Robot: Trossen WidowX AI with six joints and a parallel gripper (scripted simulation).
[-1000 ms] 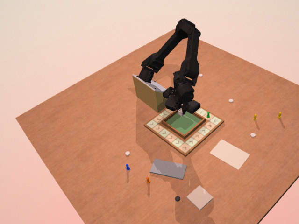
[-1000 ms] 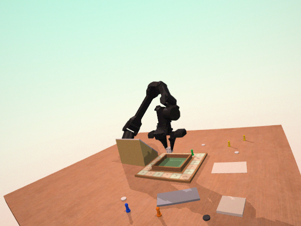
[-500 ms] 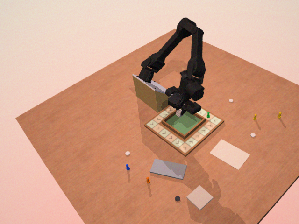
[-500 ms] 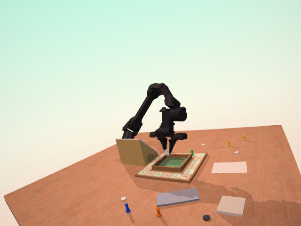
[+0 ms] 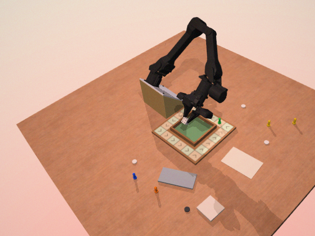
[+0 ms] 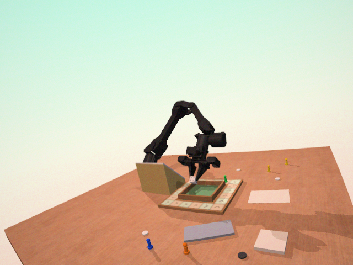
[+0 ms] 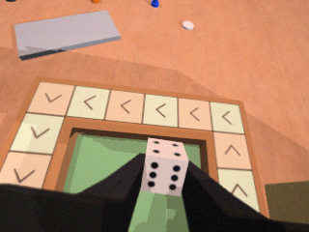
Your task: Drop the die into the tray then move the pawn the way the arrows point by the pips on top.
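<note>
My gripper tip is now 9 cm short of the green pawn, 14 cm to the right of it and 6 cm above it. The rest, counted from my gripper tip: green dice tray: 2 cm ahead, 3 cm to the left, 8 cm below; grey slab: 14 cm ahead, 22 cm to the right, 8 cm below; white die: right at my gripper tip.
</note>
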